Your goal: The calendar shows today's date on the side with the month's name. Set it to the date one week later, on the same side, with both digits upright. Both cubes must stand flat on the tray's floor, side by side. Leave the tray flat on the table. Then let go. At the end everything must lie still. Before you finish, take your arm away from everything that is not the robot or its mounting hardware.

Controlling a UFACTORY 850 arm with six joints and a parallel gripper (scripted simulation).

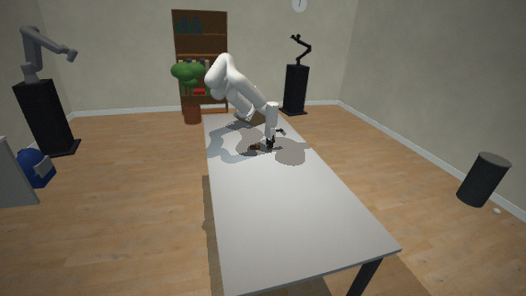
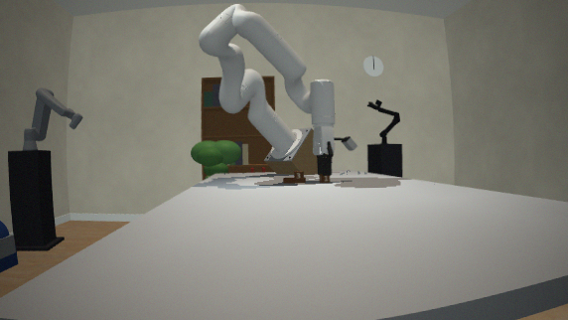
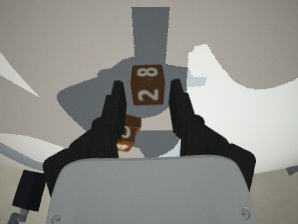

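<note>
Now: the brown cube 30 mm below my hand. The rest, counted from my hand: tray: 100 mm to the right, 50 mm behind, 40 mm below.
</note>
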